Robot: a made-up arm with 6 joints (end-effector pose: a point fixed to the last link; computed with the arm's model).
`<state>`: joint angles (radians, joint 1 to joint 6).
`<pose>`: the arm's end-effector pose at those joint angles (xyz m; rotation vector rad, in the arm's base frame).
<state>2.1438 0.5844 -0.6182 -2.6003 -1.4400 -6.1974</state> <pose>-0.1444 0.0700 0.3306 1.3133 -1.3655 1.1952</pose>
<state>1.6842 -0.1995 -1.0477 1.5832 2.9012 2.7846</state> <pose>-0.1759 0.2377 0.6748 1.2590 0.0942 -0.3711</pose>
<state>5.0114 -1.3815 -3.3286 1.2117 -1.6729 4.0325</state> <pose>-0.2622 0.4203 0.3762 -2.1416 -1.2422 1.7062</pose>
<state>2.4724 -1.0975 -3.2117 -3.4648 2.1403 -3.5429</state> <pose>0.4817 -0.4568 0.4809 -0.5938 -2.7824 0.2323</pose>
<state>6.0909 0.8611 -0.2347 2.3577 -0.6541 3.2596</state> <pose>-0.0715 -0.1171 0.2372 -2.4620 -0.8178 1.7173</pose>
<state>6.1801 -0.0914 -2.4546 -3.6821 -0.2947 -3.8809</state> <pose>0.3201 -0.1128 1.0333 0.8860 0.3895 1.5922</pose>
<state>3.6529 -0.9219 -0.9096 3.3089 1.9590 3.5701</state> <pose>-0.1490 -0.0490 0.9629 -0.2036 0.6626 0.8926</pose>
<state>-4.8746 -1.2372 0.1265 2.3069 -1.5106 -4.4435</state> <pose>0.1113 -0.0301 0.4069 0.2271 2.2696 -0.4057</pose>
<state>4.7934 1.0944 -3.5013 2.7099 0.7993 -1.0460</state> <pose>0.0546 -0.5415 0.9614 -0.4380 0.0056 -2.8187</pose>
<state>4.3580 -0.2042 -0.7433 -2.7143 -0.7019 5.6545</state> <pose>-0.0221 -0.2797 0.3705 1.9750 1.9353 -0.1959</pose>
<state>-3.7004 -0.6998 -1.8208 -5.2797 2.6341 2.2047</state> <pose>-0.1170 -0.0992 0.8678 2.1639 1.5570 -0.3824</pose>
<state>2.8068 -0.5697 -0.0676 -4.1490 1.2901 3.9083</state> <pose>-0.3326 0.0172 0.3245 0.2888 -1.4992 0.6883</pose>
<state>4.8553 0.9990 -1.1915 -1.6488 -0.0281 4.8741</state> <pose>0.1775 -0.3930 0.0246 2.0354 2.1655 -0.1440</pose>
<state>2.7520 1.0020 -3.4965 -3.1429 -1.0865 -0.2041</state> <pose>-0.4868 0.2001 0.7071 -2.1331 0.1988 1.7391</pose>
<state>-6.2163 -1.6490 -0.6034 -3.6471 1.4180 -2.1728</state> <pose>-0.0031 0.0622 0.9020 0.3279 -0.8091 -2.2073</pose>
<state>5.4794 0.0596 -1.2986 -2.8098 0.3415 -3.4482</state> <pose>0.4190 -0.4067 0.5137 1.6813 -0.8325 1.6739</pose>
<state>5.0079 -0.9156 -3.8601 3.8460 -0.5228 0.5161</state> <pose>-0.0701 0.6181 0.6293 -1.2361 -0.1547 -0.3088</pose>
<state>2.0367 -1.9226 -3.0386 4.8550 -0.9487 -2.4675</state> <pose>0.0936 -0.6001 0.1715 1.5751 -0.9299 0.0232</pose>
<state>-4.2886 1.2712 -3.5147 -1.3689 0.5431 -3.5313</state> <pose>-0.2832 0.5733 0.8478 -1.0867 0.1794 -0.0292</pose>
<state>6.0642 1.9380 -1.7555 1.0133 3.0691 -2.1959</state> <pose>0.2190 0.0612 0.0467 -0.0504 0.1488 -0.2804</pose>
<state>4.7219 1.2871 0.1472 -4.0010 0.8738 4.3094</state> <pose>0.0271 0.2622 0.2532 -0.8611 2.0542 0.4309</pose>
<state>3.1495 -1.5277 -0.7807 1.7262 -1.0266 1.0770</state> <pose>0.0417 0.1848 0.7357 -1.2937 0.9577 1.9010</pose>
